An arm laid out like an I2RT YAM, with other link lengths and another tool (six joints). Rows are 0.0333 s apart.
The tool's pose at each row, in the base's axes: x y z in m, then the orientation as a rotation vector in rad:
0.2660 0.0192 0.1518 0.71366 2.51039 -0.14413
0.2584 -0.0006 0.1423 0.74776 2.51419 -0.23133
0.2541 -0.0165 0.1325 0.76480 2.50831 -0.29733
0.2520 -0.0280 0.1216 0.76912 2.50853 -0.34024
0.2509 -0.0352 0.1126 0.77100 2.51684 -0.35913
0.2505 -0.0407 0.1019 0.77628 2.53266 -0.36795
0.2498 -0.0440 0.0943 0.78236 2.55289 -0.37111
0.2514 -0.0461 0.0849 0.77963 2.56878 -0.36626
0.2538 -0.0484 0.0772 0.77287 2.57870 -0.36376
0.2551 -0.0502 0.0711 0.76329 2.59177 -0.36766
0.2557 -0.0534 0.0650 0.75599 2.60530 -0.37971
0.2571 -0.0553 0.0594 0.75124 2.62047 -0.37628
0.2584 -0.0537 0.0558 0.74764 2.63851 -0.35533
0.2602 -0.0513 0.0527 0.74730 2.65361 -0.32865
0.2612 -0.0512 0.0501 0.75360 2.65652 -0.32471
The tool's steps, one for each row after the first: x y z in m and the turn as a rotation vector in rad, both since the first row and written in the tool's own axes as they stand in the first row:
0.0012 -0.0212 0.0094 0.07011 0.00021 0.00492
0.0020 -0.0374 0.0196 0.11979 -0.00841 0.00475
0.0038 -0.0488 0.0307 0.15111 -0.01129 -0.00087
0.0059 -0.0559 0.0396 0.16602 -0.00467 -0.00529
0.0092 -0.0612 0.0499 0.17562 0.01086 -0.00722
0.0120 -0.0647 0.0569 0.18200 0.03122 -0.00853
0.0147 -0.0660 0.0662 0.18009 0.04581 -0.01306
0.0159 -0.0670 0.0744 0.17806 0.05355 -0.01930
0.0172 -0.0681 0.0807 0.18026 0.06301 -0.02932
0.0184 -0.0708 0.0870 0.18870 0.07289 -0.03947
0.0194 -0.0719 0.0928 0.18728 0.08624 -0.04529
0.0210 -0.0700 0.0962 0.17455 0.10405 -0.04763
0.0224 -0.0671 0.0991 0.15841 0.12056 -0.04612
0.0231 -0.0666 0.1017 0.15765 0.12525 -0.04193

